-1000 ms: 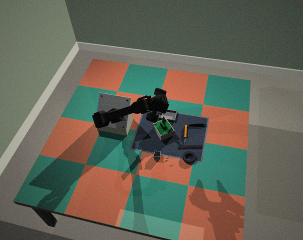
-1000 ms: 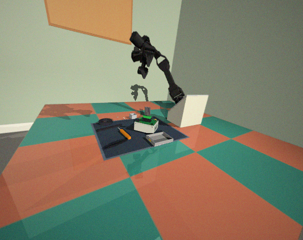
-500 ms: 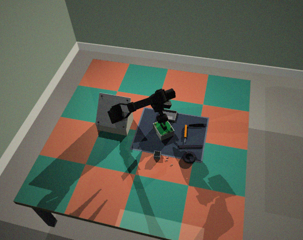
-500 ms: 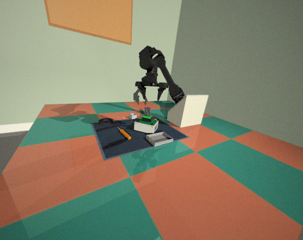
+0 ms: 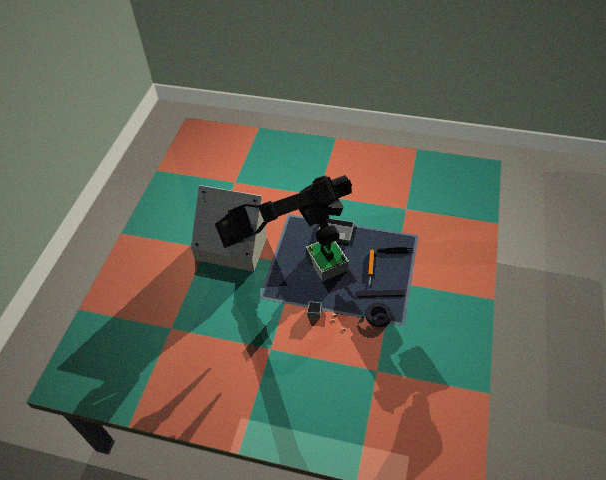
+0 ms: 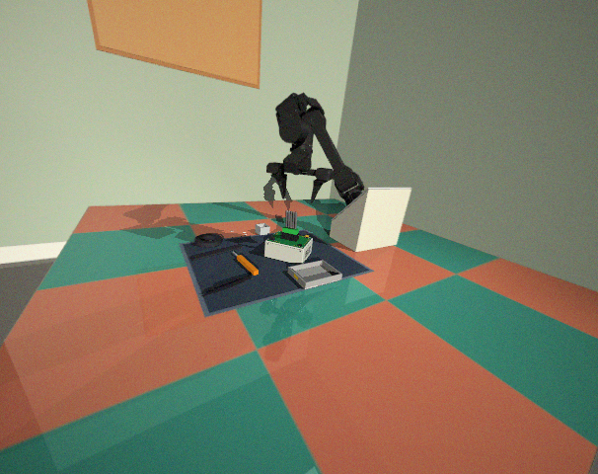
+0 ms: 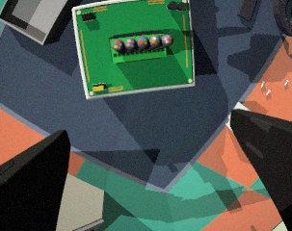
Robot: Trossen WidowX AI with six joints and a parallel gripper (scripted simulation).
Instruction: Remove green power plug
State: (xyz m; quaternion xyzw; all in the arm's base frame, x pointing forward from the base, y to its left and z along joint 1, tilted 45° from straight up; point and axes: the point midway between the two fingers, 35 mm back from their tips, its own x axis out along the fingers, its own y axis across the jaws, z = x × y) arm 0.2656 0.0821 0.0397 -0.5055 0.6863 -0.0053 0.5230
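Right now the green power plug is 80 mm below my gripper tip, 30 mm ahead of it and 20 mm to the left of it. Also, from my gripper tip: black bar (220 mm ahead, 160 mm below, 40 mm to the right); dark mat (160 mm below, 70 mm ahead, 30 mm to the left).
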